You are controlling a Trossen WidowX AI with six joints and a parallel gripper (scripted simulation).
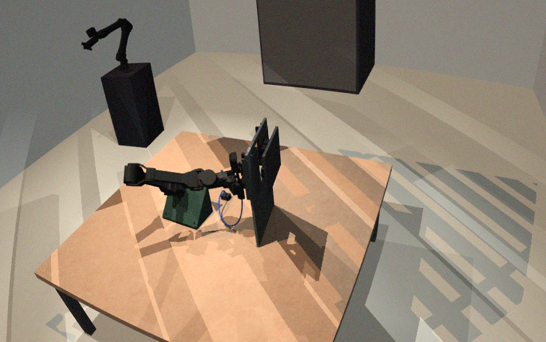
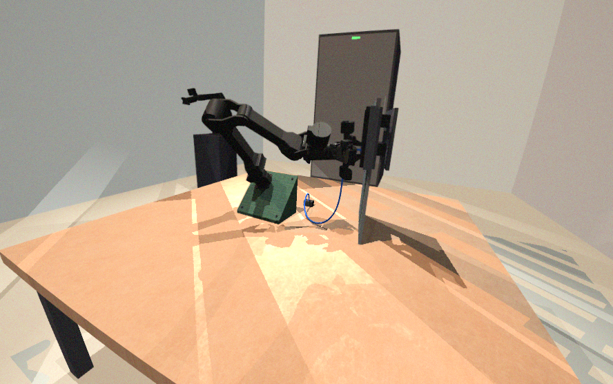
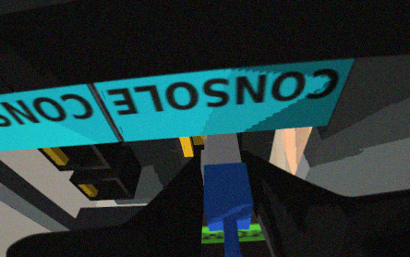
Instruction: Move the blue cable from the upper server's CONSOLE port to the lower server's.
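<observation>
My gripper tip is right at the cable plug. The rest, counted from my gripper tip: black block: 28 cm below, 24 cm behind, 15 cm to the left.
</observation>
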